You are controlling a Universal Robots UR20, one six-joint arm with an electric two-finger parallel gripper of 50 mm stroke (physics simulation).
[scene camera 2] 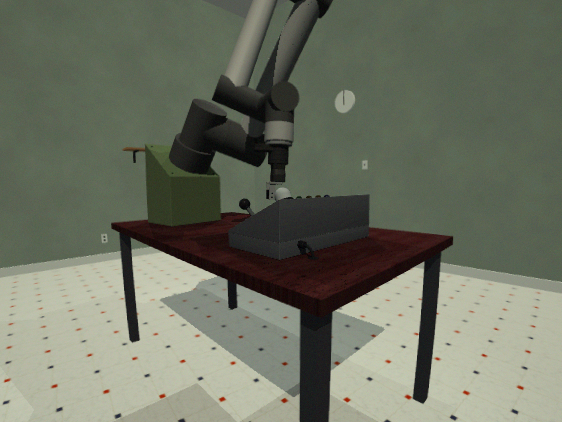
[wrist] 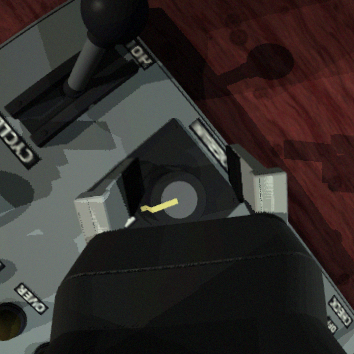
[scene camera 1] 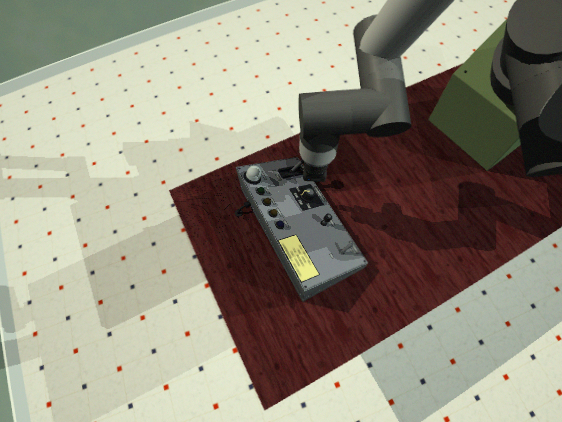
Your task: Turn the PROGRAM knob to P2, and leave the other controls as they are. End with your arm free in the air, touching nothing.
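Seen in the pictures: gripper, fingertip midpoint: point(scene camera 2: 270, 199) point(wrist: 183, 168) point(scene camera 1: 313, 178); arm's base at its link origin: point(scene camera 2: 189, 162).
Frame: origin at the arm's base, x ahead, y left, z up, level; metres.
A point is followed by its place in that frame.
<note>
The grey control panel point(scene camera 1: 306, 226) @(x 0.874, y 0.292, z -0.232 m) point(scene camera 2: 322, 217) @(x 1.020, y 0.220, z -0.246 m) point(wrist: 165, 95) @(x 0.807, y 0.086, z -0.284 m) lies on the table. Its PROGRAM knob point(scene camera 1: 309, 194) @(x 0.834, y 0.178, z -0.225 m) point(wrist: 181, 192) @(x 0.824, y 0.159, z -0.232 m) is round and dark, on a black plate. A yellow pointer line point(wrist: 162, 205) @(x 0.840, y 0.161, z -0.225 m) runs from the knob's centre toward the left finger in the wrist view. The position marks are mostly hidden or unreadable, so I cannot tell its setting. My gripper point(scene camera 2: 272, 190) @(x 0.811, y 0.136, z -0.193 m) point(wrist: 183, 168) @(x 0.811, y 0.136, z -0.193 m) is open, pointing down, with the knob between its spread fingers in the wrist view and a gap on each side. The panel hides the knob in scene camera 2, so finger height above it is unclear.
A black ball-topped CYCLE lever point(scene camera 2: 244, 204) @(x 0.826, y 0.026, z -0.206 m) point(wrist: 114, 15) @(x 0.809, y 0.044, z -0.189 m) stands close beside the knob. A white dome point(scene camera 1: 253, 173) @(x 1.013, y 0.093, z -0.151 m) point(scene camera 2: 282, 193) @(x 1.031, y 0.066, z -0.164 m), several buttons, a small black stick point(scene camera 1: 327, 218) @(x 0.799, y 0.285, z -0.218 m) and a yellow label point(scene camera 1: 299, 258) @(x 0.928, y 0.408, z -0.195 m) are on the panel. The green base point(scene camera 1: 472, 122) @(x 0.123, y 0.018, z -0.209 m) point(scene camera 2: 195, 200) @(x 0.128, y 0.005, z -0.222 m) carries the arm.
</note>
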